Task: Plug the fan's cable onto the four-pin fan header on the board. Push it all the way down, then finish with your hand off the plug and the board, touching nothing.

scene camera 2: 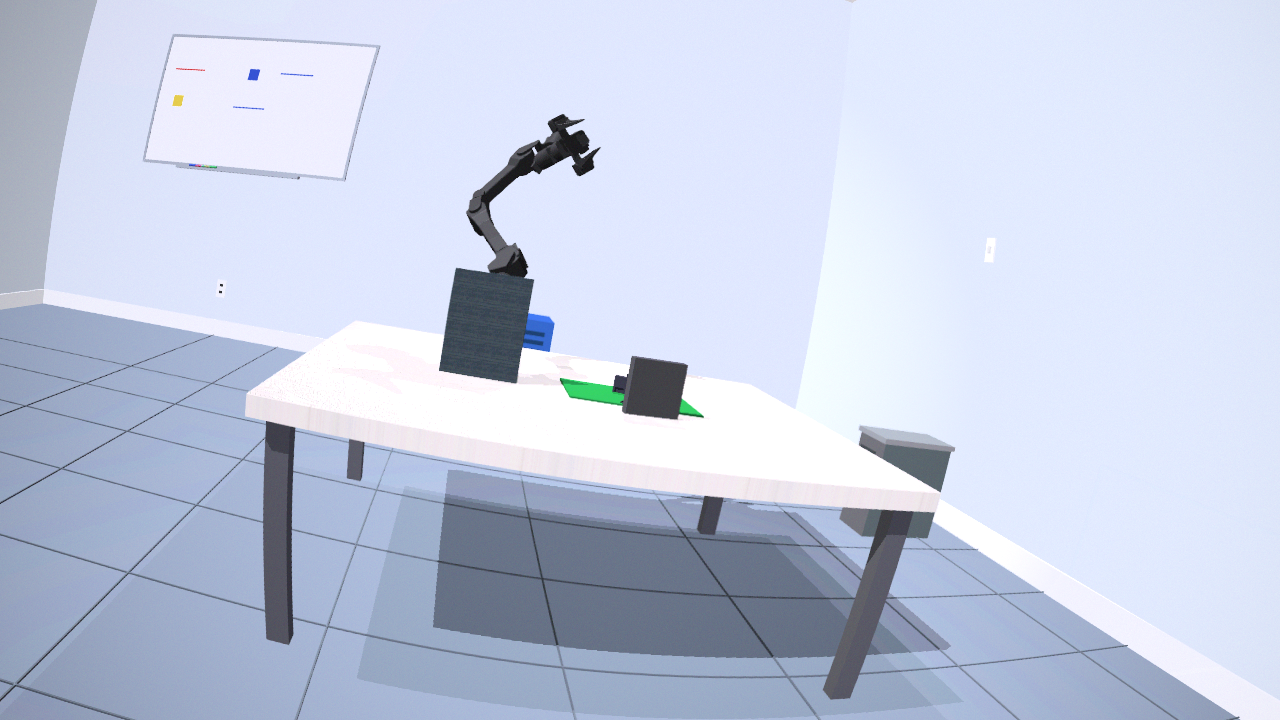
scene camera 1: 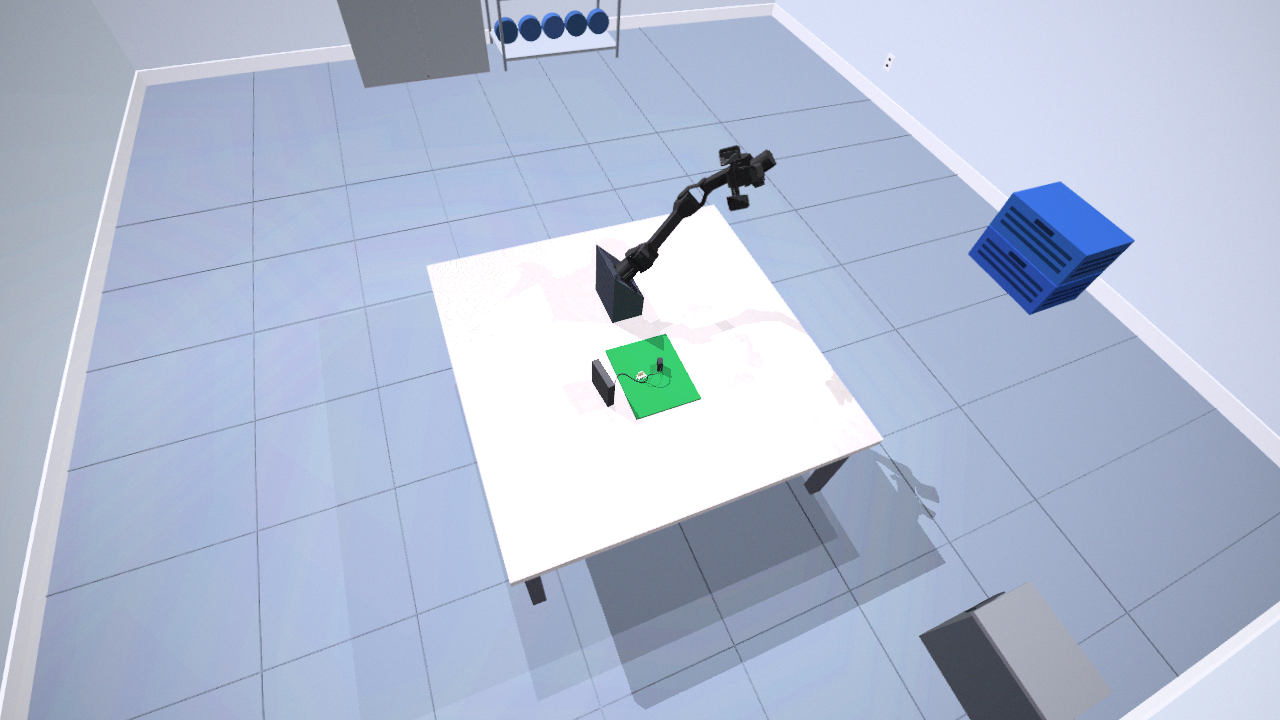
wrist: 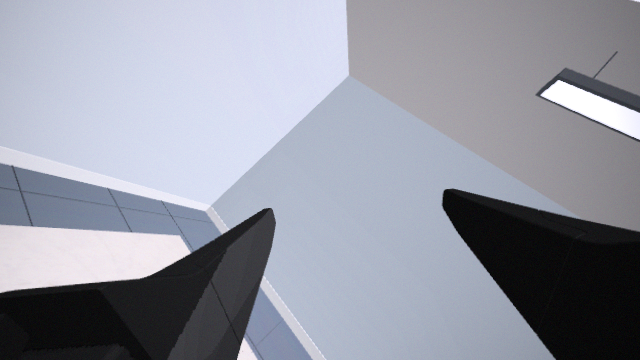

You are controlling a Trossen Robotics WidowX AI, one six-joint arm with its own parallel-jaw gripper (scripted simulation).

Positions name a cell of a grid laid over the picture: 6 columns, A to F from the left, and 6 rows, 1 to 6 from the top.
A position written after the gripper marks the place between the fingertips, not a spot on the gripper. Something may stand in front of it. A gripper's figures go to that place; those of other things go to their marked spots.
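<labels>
Distances from the lens: a dark fan (scene camera 2: D4) at 180 cm from the lens, a green circuit board (scene camera 2: C4) at 196 cm from the lens, the gripper (scene camera 2: C2) at 222 cm from the lens.
</labels>
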